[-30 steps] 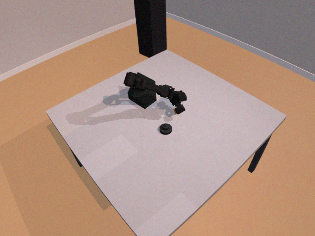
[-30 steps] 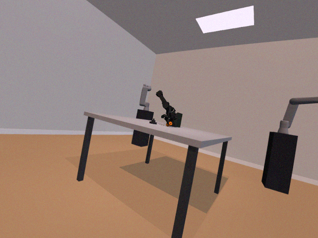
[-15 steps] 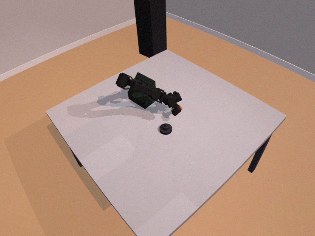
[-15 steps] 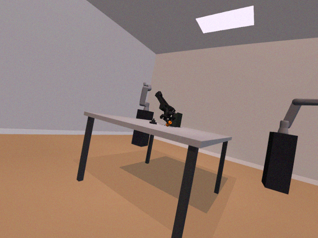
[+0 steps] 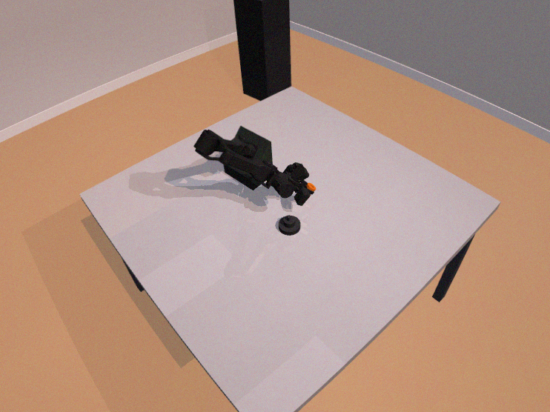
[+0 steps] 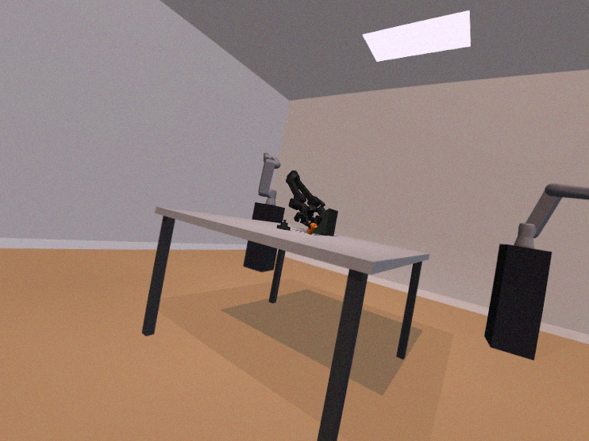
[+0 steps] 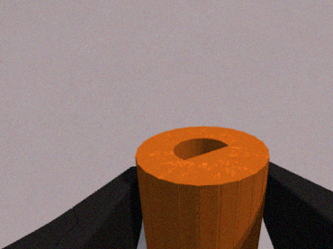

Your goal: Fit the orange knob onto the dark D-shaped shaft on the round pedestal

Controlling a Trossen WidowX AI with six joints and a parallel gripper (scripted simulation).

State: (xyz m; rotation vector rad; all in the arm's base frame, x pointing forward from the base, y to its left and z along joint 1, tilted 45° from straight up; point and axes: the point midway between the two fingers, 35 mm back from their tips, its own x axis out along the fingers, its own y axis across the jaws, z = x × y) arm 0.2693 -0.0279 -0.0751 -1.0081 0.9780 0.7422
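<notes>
Right now the orange knob is 10 mm to the right of my gripper tip, 10 mm below it and 10 mm behind it. From my gripper tip the other things lie so: round dark pedestal: 180 mm to the right, 40 mm ahead, 10 mm below.
</notes>
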